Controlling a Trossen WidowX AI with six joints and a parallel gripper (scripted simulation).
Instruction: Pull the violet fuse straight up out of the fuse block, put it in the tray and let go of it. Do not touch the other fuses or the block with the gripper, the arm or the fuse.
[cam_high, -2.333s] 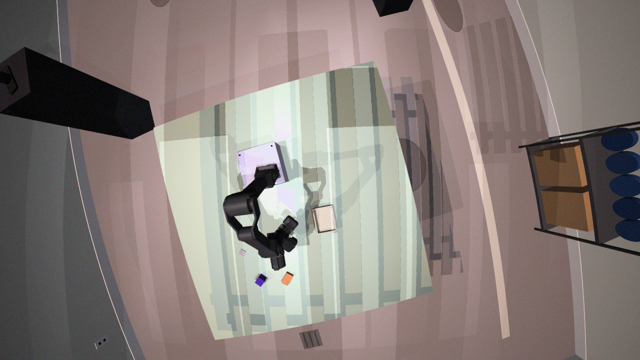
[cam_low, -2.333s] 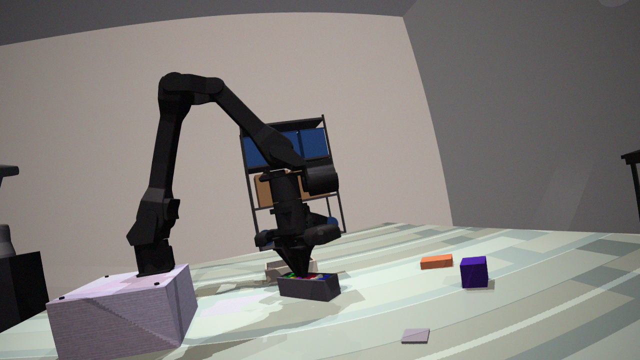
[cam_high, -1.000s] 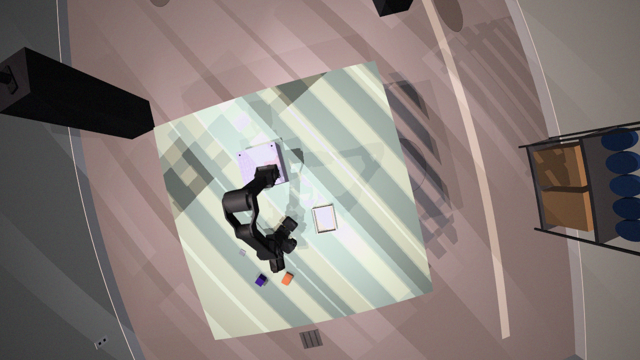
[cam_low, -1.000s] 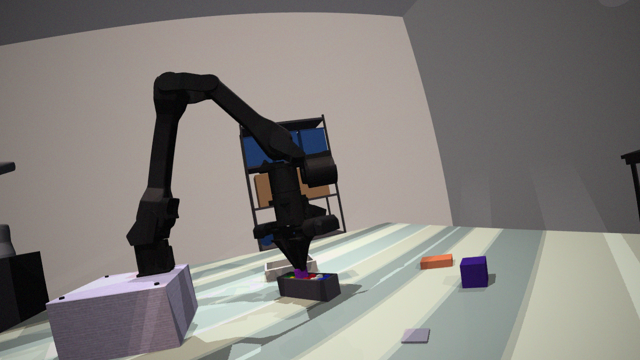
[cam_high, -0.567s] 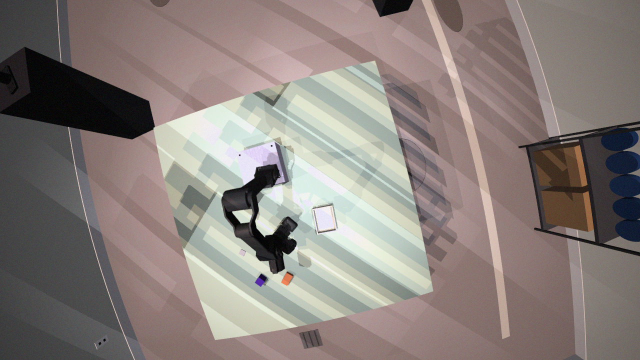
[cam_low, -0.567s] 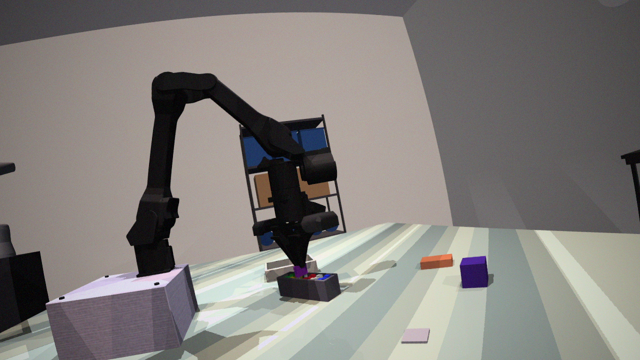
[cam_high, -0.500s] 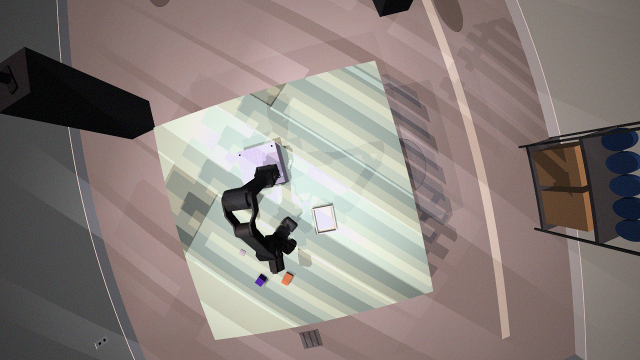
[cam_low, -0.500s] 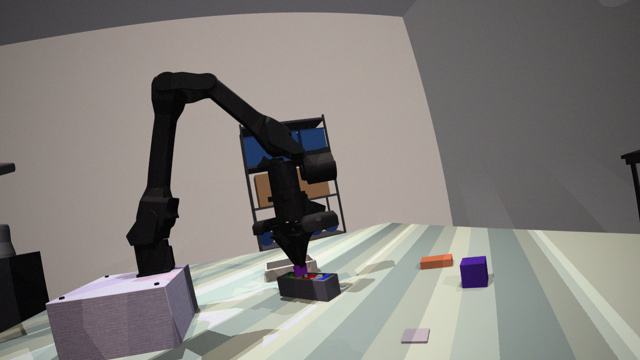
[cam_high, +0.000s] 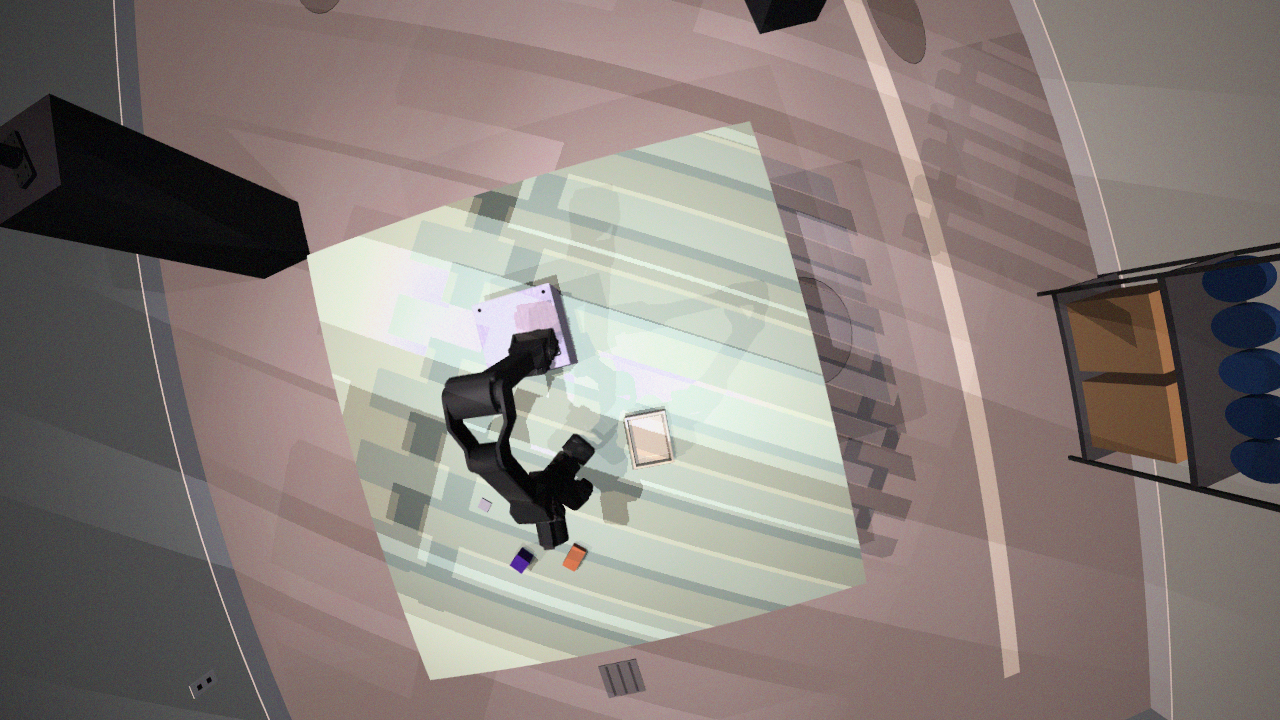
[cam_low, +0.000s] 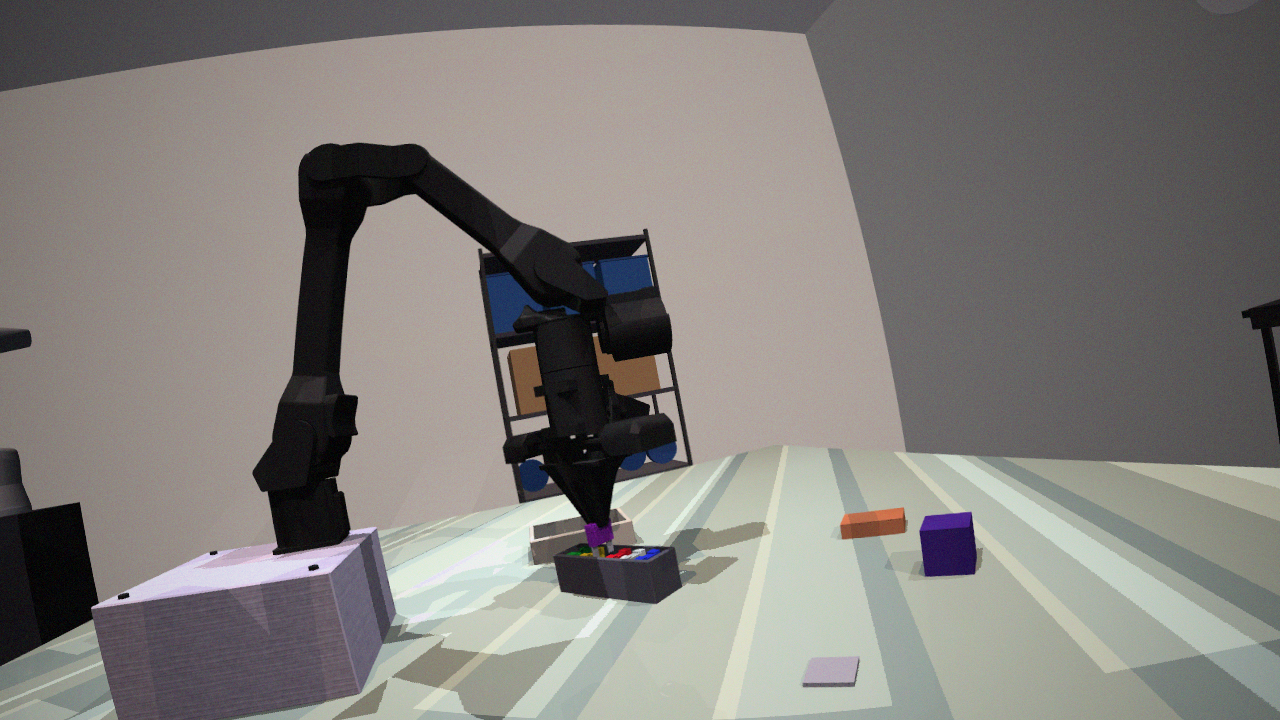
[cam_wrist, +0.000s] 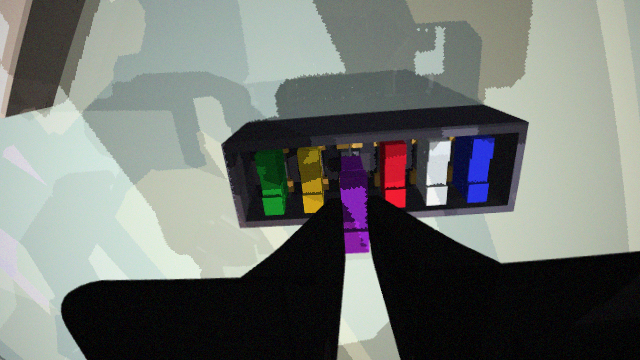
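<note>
Right now my gripper tip is 4 cm above the yellow fuse, 1 cm to the right of it and 1 cm past it. From my gripper tip the other things lie so: green fuse (4 cm below, 3 cm to the left, 2 cm behind); then violet fuse (1 cm below); then red fuse (4 cm below, 2 cm to the right, 1 cm ahead).
</note>
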